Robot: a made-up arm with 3 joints. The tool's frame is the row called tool.
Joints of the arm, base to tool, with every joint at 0 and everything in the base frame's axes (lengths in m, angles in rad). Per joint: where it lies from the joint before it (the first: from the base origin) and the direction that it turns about. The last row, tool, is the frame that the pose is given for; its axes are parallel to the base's.
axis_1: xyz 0 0 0.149 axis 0 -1 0
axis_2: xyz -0.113 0.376 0.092 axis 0 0 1
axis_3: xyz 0.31 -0.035 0.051 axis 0 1 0
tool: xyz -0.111 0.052 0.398
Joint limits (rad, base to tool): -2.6..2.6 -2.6..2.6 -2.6..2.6
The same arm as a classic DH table. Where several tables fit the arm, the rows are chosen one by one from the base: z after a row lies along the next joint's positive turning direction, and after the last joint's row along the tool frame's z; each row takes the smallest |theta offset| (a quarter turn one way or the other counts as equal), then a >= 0, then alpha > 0; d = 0 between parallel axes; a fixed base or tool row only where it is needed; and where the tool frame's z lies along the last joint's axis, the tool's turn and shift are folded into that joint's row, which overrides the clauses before.
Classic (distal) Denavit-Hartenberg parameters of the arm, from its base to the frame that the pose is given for. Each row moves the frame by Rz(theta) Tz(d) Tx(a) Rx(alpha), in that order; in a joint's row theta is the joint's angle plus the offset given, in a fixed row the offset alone. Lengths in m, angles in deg.
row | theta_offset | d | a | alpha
base (fixed) | 0 | 0.149 | 0 | 90
axis_1 | 0 | -0.376 | -0.113 | -90
axis_2 | 0 | 0.143 | 0.31 | -90
axis_3 | 0 | 0.017 | -0.111 | 90
tool (fixed) | 0 | 0.398 | 0 | 0
Joint limits (deg, base to tool): -148.97..148.97 -148.97..148.97 -148.97..148.97

